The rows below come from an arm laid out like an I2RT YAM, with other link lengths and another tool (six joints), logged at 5 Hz.
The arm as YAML. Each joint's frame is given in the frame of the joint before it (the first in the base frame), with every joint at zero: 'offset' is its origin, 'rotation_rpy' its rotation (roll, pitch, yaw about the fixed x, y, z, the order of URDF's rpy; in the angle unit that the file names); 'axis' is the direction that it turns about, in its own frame. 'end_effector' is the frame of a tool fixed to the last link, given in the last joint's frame.
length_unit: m
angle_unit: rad
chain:
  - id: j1
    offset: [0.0, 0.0, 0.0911]
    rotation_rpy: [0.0, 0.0, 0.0]
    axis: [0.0, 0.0, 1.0]
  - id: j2
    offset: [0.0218, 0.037, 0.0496]
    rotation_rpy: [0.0, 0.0, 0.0]
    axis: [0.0, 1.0, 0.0]
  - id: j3
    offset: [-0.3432, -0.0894, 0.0]
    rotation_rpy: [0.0, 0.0, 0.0]
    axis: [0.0, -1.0, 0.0]
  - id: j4
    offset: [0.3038, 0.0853, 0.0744]
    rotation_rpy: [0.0, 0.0, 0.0]
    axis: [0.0, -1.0, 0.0]
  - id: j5
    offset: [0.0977, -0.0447, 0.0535]
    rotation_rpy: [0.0, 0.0, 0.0]
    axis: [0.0, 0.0, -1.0]
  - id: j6
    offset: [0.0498, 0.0, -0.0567]
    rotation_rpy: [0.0, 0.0, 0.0]
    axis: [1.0, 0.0, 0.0]
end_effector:
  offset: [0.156, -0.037, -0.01]
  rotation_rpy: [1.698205, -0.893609, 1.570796]
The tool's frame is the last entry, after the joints.
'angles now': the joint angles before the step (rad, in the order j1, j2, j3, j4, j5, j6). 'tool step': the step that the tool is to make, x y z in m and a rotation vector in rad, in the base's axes. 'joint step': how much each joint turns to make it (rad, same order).
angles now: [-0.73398, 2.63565, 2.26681, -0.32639, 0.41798, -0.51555]
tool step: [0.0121, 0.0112, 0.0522, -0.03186, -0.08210, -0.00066]
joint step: [0.01918, -0.07173, -0.01397, 0.00881, -0.00313, 0.03966]
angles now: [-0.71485, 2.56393, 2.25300, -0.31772, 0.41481, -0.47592]
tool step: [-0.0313, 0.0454, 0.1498, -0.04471, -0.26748, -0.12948]
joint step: [0.03212, -0.28841, -0.13621, -0.01487, 0.06366, 0.22413]
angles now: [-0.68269, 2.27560, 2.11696, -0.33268, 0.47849, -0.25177]
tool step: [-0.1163, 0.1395, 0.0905, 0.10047, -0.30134, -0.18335]
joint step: [0.08077, -0.53108, -0.44265, -0.11680, 0.10548, 0.41318]
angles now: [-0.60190, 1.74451, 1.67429, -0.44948, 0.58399, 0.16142]
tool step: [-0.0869, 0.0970, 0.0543, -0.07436, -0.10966, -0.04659]
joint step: [0.10674, -0.37086, -0.26576, -0.02214, 0.13887, 0.08164]
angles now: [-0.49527, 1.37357, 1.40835, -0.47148, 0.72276, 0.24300]
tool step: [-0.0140, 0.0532, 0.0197, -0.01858, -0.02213, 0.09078]
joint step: [0.10251, -0.14014, -0.05434, -0.05621, 0.01367, -0.00246]
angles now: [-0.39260, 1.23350, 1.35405, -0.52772, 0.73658, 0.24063]
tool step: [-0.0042, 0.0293, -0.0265, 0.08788, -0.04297, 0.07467]
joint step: [0.03528, -0.07606, -0.06890, -0.05978, -0.07679, 0.09388]
